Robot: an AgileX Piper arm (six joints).
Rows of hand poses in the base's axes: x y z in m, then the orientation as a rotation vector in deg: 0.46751 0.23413 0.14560 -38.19 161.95 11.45; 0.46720 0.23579 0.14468 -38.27 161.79 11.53; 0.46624 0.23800 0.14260 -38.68 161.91 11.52; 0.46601 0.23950 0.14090 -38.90 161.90 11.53; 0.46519 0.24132 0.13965 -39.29 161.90 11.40; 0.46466 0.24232 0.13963 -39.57 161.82 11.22; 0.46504 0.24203 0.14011 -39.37 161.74 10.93; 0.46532 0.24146 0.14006 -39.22 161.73 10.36; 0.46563 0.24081 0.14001 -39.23 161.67 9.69; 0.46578 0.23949 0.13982 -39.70 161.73 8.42; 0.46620 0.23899 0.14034 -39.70 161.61 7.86; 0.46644 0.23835 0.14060 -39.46 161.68 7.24; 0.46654 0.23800 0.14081 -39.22 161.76 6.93; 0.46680 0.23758 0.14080 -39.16 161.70 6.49; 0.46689 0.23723 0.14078 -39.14 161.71 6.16; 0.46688 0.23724 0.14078 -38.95 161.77 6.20; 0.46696 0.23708 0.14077 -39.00 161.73 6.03; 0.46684 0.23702 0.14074 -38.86 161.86 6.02; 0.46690 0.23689 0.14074 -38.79 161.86 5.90; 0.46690 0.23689 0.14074 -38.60 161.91 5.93; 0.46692 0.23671 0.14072 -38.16 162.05 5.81; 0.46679 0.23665 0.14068 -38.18 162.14 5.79; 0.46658 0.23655 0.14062 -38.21 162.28 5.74
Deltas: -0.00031 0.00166 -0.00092 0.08 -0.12 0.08; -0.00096 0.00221 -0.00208 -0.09 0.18 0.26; -0.00023 0.00150 -0.00170 -0.02 0.03 0.15; -0.00082 0.00182 -0.00125 -0.13 0.03 0.25; -0.00053 0.00100 -0.00002 -0.13 -0.07 0.18; 0.00038 -0.00029 0.00048 -0.14 -0.17 -0.15; 0.00028 -0.00057 -0.00005 -0.34 -0.16 -0.15; 0.00031 -0.00065 -0.00005 -0.42 -0.20 -0.04; 0.00015 -0.00132 -0.00019 -0.90 -0.13 0.20; 0.00042 -0.00050 0.00052 -0.33 -0.23 -0.03; 0.00024 -0.00064 0.00026 -0.39 -0.10 -0.22; 0.00010 -0.00035 0.00021 -0.19 -0.03 -0.20; 0.00026 -0.00042 -0.00001 -0.26 -0.15 -0.07; 0.00009 -0.00035 -0.00002 -0.21 -0.06 -0.04; -0.00001 0.00001 0.00000 0.04 0.03 -0.13; 0.00008 -0.00016 -0.00001 -0.11 -0.06 0.02; -0.00012 -0.00006 -0.00003 -0.02 0.10 -0.11; 0.00006 -0.00013 0.00000 -0.07 -0.04 -0.06; 0.00000 0.00000 0.00000 0.03 0.02 -0.13; 0.00002 -0.00018 -0.00002 -0.05 0.03 -0.32; -0.00013 -0.00006 -0.00004 -0.04 0.09 0.00; -0.00021 -0.00010 -0.00006 -0.07 0.13 0.00
